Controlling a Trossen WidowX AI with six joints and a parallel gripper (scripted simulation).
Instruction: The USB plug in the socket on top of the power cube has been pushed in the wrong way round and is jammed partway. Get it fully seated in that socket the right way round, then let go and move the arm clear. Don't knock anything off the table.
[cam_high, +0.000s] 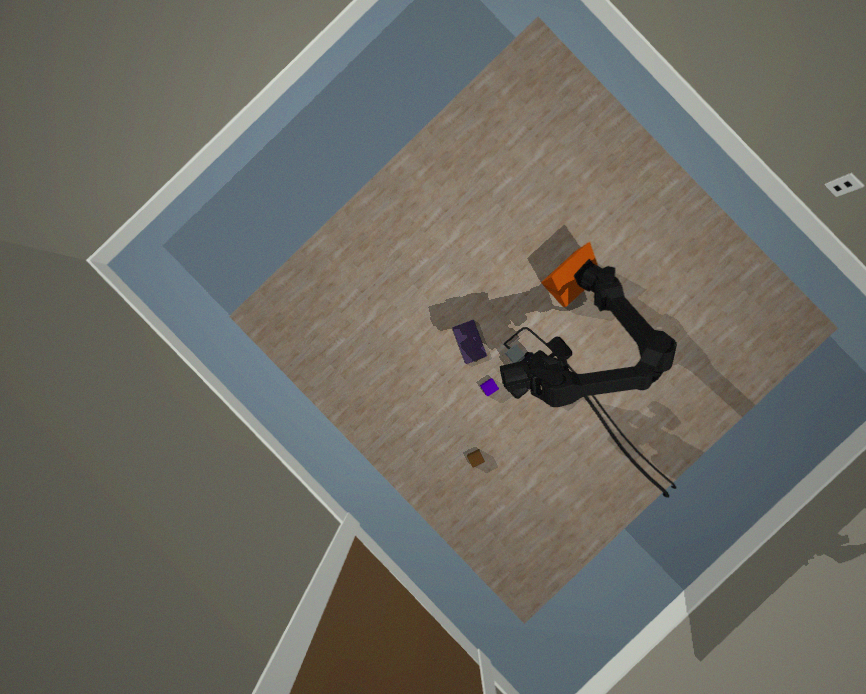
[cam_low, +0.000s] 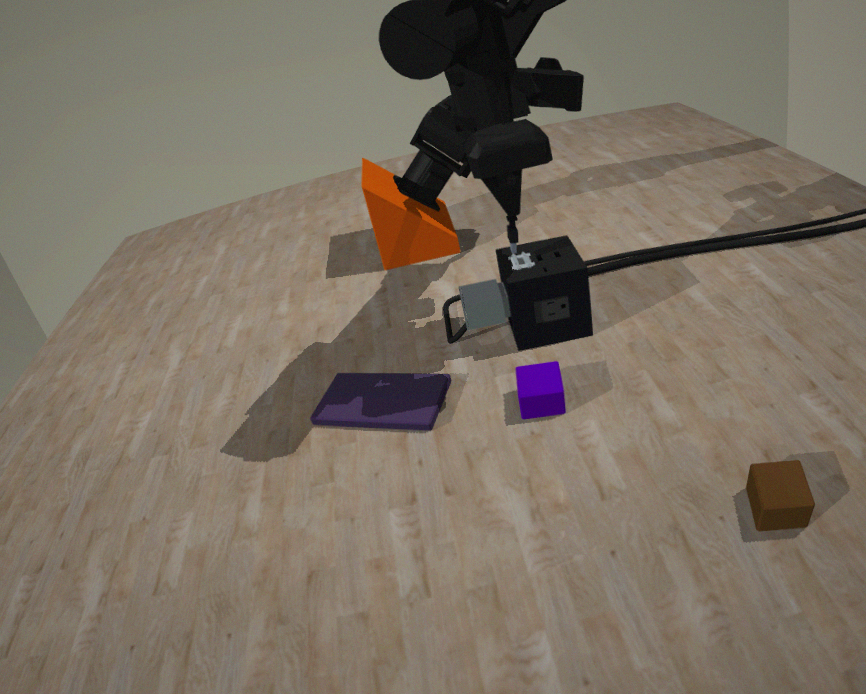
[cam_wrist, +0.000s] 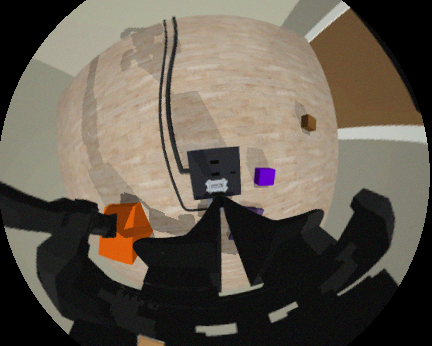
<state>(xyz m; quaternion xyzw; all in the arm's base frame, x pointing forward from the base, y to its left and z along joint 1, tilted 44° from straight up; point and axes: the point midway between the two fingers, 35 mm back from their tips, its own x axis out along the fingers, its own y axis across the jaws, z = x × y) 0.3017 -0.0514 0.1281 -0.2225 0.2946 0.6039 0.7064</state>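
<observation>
My gripper tip is now 20 mm above the silver USB plug. Round my gripper tip: purple cube (120 mm ahead, 110 mm below, 30 mm to the right); white-rimmed USB socket (60 mm below); flat purple slab (170 mm to the right, 120 mm below, 50 mm ahead).
</observation>
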